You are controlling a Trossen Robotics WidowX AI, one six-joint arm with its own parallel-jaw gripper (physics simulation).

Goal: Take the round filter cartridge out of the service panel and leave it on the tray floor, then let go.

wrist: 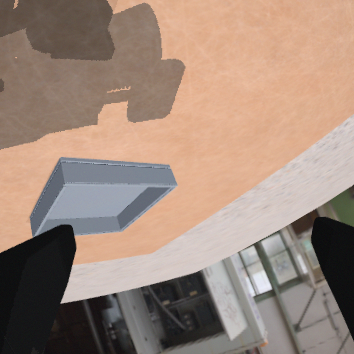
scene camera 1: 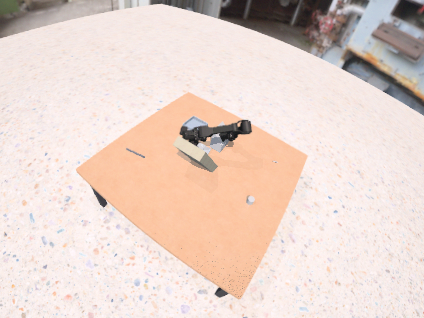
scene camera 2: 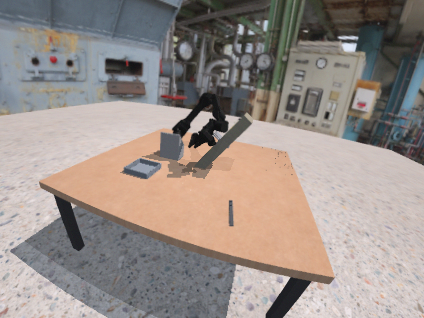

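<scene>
The service panel, a thick beige slab (scene camera 1: 189, 151) (scene camera 2: 226, 140), leans at a slant on the table; its inner face is turned away or hidden by the arm. The round filter cartridge cannot be made out in the panel. The blue-grey square tray (scene camera 1: 195, 121) (scene camera 2: 142, 167) (wrist: 117, 173) lies flat on the table, with its visible floor bare. My gripper (scene camera 2: 191, 144) (wrist: 196, 235) is open and empty, above the table between the panel and the tray. In the wrist view the tray shows beyond the left finger.
A grey upright block (scene camera 1: 218, 143) (scene camera 2: 170, 145) stands near the arm. A small light-grey cylinder (scene camera 1: 250, 200) stands apart on the table (scene camera 1: 165, 200) (scene camera 2: 175, 215). A thin dark bar (scene camera 1: 135, 153) (scene camera 2: 231, 213) lies on the other side. A tiny pale piece (scene camera 1: 274, 161) lies near one edge.
</scene>
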